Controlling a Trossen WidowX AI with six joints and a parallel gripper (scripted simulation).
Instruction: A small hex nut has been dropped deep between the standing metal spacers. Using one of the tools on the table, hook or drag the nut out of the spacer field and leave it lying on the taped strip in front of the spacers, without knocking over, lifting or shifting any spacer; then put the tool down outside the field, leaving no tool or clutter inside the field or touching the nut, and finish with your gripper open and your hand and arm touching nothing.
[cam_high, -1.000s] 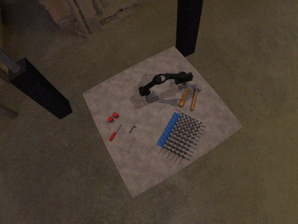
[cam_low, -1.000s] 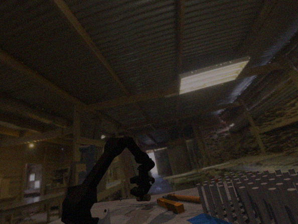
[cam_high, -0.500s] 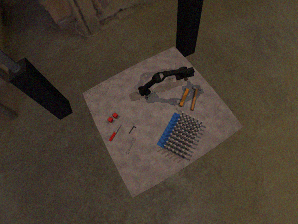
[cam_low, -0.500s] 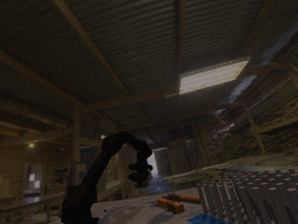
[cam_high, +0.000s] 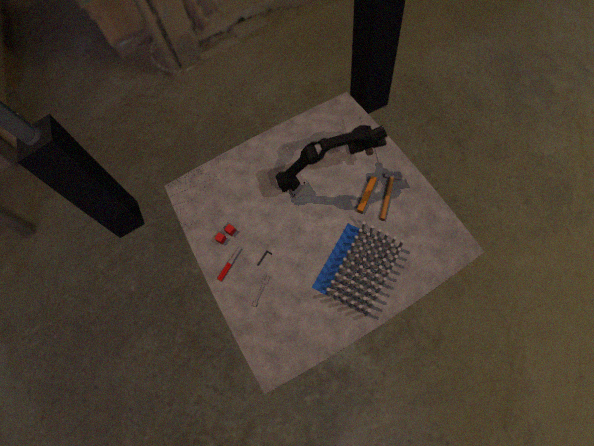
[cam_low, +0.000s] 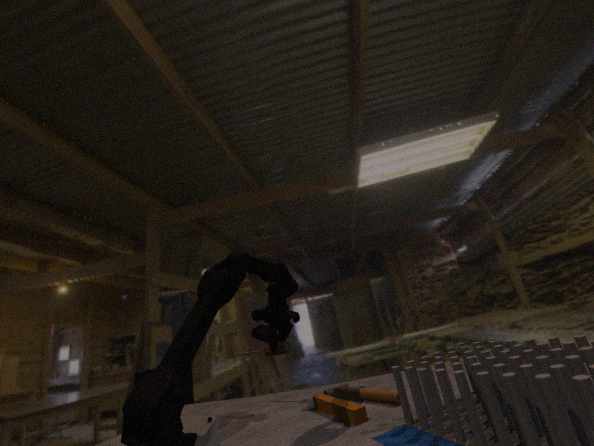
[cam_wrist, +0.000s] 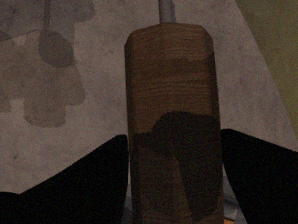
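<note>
Now: the blue taped strip 420 mm to the right of my gripper tip, 380 mm ahead of it and 180 mm below it. The rest, counted from my gripper tip: grey wrench 830 mm to the right, 340 mm ahead, 170 mm below; orange bar 170 mm ahead, 160 mm below, 100 mm to the right; dark hex key 720 mm to the right, 190 mm ahead, 170 mm below.
</note>
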